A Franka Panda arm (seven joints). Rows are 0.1 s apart.
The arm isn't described. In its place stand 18 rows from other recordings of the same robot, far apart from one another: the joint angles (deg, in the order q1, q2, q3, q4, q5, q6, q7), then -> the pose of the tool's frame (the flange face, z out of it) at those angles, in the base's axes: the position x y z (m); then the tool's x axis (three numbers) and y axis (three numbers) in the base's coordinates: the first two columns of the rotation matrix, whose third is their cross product.
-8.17, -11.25, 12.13, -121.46, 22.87, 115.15, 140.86 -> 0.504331, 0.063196, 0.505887, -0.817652, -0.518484, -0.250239, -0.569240, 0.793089, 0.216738
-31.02, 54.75, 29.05, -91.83, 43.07, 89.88, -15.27 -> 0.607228, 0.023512, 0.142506, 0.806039, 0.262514, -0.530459, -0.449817, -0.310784, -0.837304
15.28, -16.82, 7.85, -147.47, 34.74, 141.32, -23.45 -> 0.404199, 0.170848, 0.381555, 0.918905, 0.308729, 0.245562, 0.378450, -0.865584, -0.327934
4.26, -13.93, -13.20, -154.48, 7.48, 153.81, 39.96 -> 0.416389, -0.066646, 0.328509, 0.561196, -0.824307, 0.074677, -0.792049, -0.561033, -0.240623
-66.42, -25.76, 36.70, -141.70, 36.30, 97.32, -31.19 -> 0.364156, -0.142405, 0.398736, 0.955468, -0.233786, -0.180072, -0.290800, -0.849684, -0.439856
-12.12, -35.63, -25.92, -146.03, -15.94, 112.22, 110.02 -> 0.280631, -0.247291, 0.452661, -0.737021, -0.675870, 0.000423, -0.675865, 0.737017, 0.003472
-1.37, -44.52, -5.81, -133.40, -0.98, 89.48, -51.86 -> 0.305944, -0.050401, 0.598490, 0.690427, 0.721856, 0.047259, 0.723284, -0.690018, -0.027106
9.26, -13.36, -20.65, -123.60, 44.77, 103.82, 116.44 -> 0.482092, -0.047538, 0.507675, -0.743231, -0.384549, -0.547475, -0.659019, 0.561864, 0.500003
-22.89, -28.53, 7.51, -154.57, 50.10, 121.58, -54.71 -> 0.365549, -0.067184, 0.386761, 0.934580, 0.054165, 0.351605, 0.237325, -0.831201, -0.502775
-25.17, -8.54, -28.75, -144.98, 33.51, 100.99, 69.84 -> 0.265485, -0.274956, 0.304919, -0.692520, -0.369379, -0.619658, -0.694793, 0.572640, 0.435139
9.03, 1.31, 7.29, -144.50, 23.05, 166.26, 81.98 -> 0.476468, 0.115076, 0.303572, 0.079894, -0.980776, -0.178033, -0.942798, -0.016360, -0.332963
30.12, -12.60, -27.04, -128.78, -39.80, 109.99, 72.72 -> 0.481276, -0.026136, 0.446575, 0.610178, -0.675747, 0.413581, -0.792260, -0.522164, 0.315704
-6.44, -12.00, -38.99, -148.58, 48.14, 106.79, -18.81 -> 0.312355, -0.224196, 0.308475, 0.692875, -0.596687, -0.404832, -0.631694, -0.231583, -0.739819
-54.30, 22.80, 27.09, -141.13, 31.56, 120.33, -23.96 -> 0.370191, -0.135493, 0.132995, 0.817459, -0.223835, -0.530716, -0.542203, -0.609962, -0.577895
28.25, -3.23, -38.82, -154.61, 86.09, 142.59, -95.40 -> 0.379550, -0.071762, 0.229288, 0.854925, -0.032464, 0.517735, 0.266889, -0.828293, -0.492646
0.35, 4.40, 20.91, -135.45, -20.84, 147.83, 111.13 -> 0.480829, 0.193908, 0.309726, 0.273215, -0.950274, 0.149440, -0.936994, -0.298054, -0.182224
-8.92, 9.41, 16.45, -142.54, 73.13, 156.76, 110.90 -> 0.459944, 0.027025, 0.220461, -0.936692, -0.061247, -0.344757, -0.209132, 0.887541, 0.410531
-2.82, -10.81, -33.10, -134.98, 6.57, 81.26, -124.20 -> 0.314779, -0.211192, 0.363680, 0.159536, 0.818589, 0.551780, 0.872421, 0.144663, -0.466856
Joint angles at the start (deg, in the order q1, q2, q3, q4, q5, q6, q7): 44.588, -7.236, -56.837, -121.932, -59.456, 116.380, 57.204
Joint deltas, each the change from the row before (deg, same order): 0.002, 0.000, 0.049, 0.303, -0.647, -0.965, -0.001; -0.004, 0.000, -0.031, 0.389, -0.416, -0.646, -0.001; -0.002, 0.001, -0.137, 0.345, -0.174, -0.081, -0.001; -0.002, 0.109, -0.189, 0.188, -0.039, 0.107, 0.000; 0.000, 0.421, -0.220, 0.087, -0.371, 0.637, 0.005; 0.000, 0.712, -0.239, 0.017, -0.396, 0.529, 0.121; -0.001, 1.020, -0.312, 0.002, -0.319, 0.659, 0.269; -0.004, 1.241, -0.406, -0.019, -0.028, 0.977, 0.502; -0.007, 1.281, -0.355, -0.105, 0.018, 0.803, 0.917; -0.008, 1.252, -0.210, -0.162, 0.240, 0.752, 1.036; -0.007, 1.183, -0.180, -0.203, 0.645, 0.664, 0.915; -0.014, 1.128, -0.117, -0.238, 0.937, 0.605, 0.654
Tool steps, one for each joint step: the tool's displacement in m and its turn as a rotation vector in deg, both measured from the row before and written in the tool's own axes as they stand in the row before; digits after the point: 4 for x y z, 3 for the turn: 0.0016, 0.0025, -0.0003, -1.037, 0.178, -0.080; 0.0025, 0.0027, -0.0005, -0.679, 0.169, 0.150; 0.0027, 0.0022, -0.0004, -0.146, 0.196, 0.282; 0.0015, 0.0012, 0.0006, -0.070, 0.084, 0.188; 0.0012, -0.0010, 0.0009, -0.083, 0.582, -0.183; 0.0001, -0.0021, 0.0020, -0.448, 0.521, -0.290; -0.0004, -0.0032, 0.0029, -0.589, 0.510, -0.257; -0.0007, -0.0042, 0.0035, -0.408, 0.413, 0.016; -0.0018, -0.0046, 0.0039, -0.553, 0.275, 0.331; -0.0026, -0.0055, 0.0031, -0.405, 0.136, 0.442; -0.0033, -0.0054, 0.0032, -0.244, -0.228, 0.517; -0.0039, -0.0055, 0.0030, -0.119, -0.473, 0.389
